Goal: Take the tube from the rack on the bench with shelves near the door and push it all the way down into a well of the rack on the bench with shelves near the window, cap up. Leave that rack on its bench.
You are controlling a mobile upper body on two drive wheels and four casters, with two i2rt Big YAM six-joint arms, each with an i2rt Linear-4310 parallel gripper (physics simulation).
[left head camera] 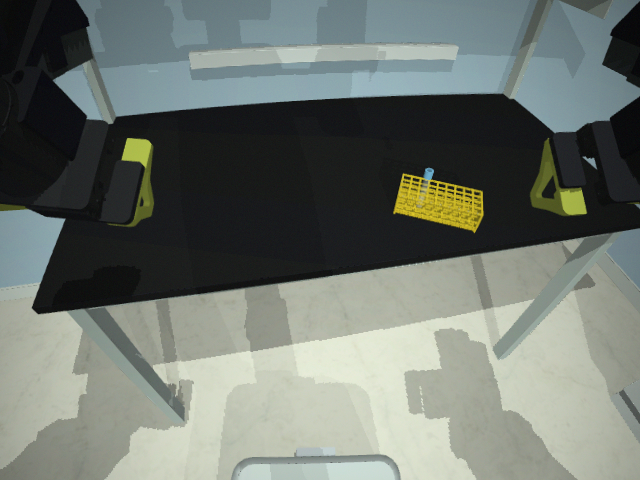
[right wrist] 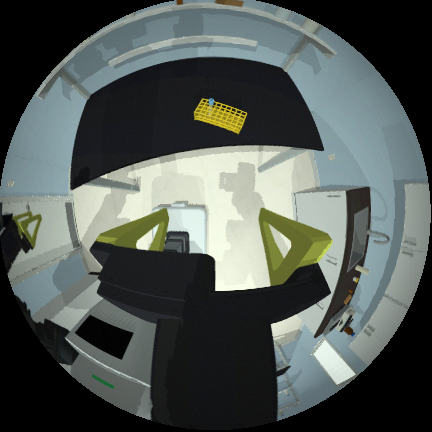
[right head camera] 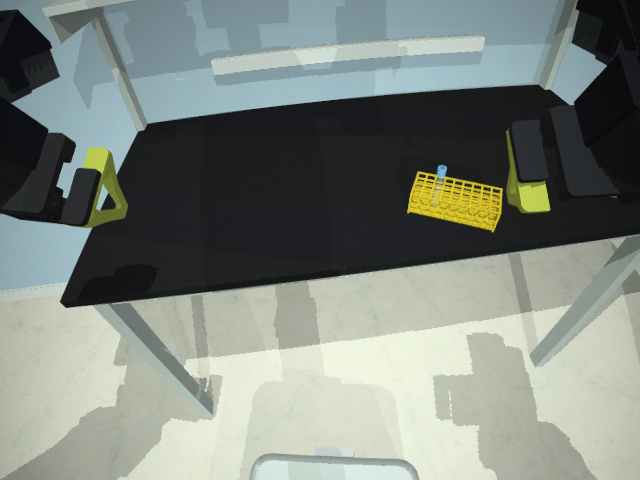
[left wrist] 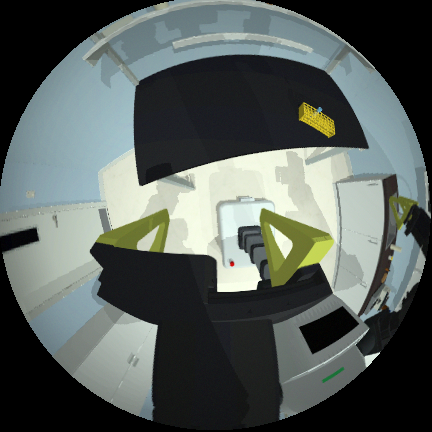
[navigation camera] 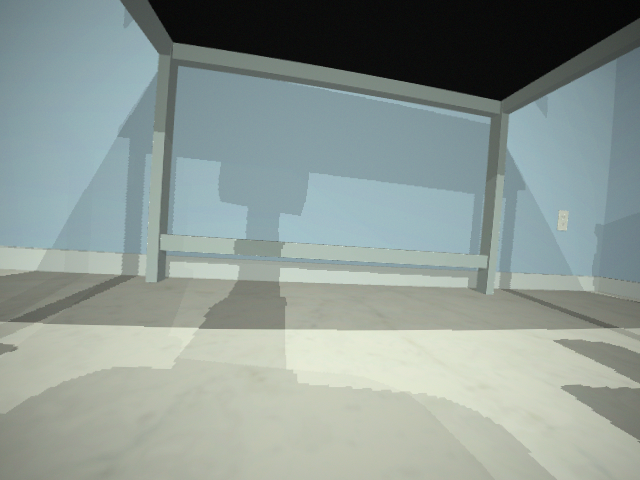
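A blue-capped clear tube stands cap up in a well along the far side of a yellow wire rack. The rack stands on a black bench, right of its middle in the head views. My left gripper is open and empty, well left of the rack. My right gripper is open and empty, to the rack's right in the head views. A second rack does not show.
Pale uprights rise behind the bench. Its front legs reach the floor near my base. A sink cabinet stands at the right in the right wrist view. The bench's underside shows in the navigation view.
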